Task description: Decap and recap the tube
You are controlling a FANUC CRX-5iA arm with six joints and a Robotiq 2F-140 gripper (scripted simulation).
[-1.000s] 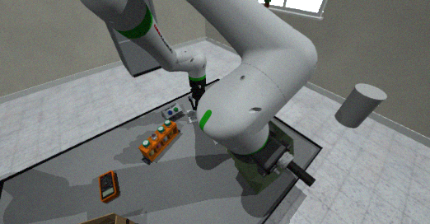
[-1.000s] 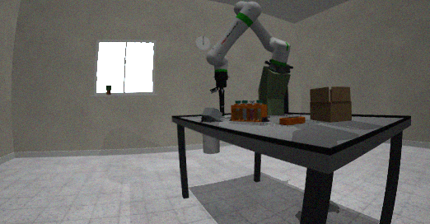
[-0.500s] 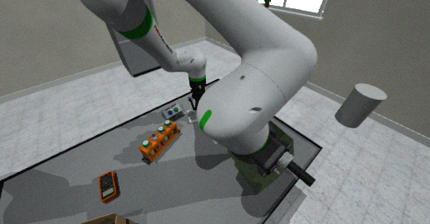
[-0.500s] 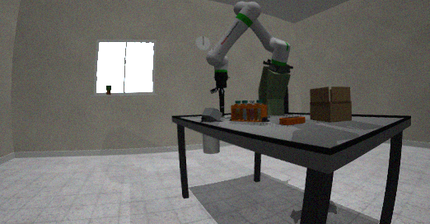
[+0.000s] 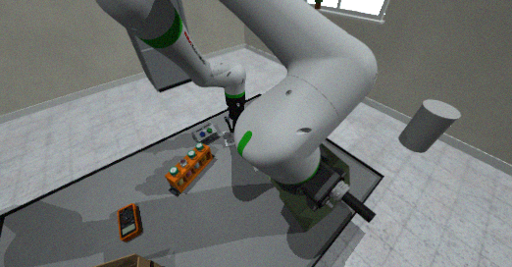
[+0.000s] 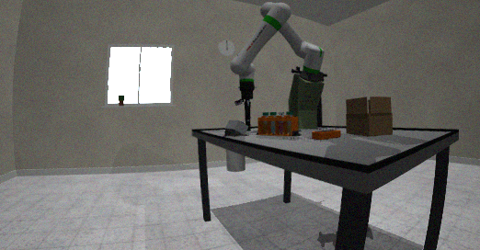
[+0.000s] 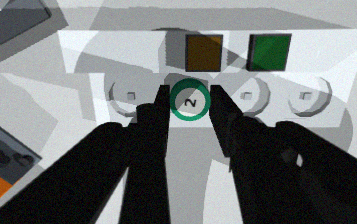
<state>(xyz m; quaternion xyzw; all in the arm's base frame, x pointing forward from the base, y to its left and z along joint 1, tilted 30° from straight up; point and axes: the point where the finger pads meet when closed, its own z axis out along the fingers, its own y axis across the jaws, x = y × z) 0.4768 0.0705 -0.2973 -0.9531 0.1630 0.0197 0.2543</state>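
Right now the key housing is 130 mm ahead of my hand and 140 mm to the left of it.
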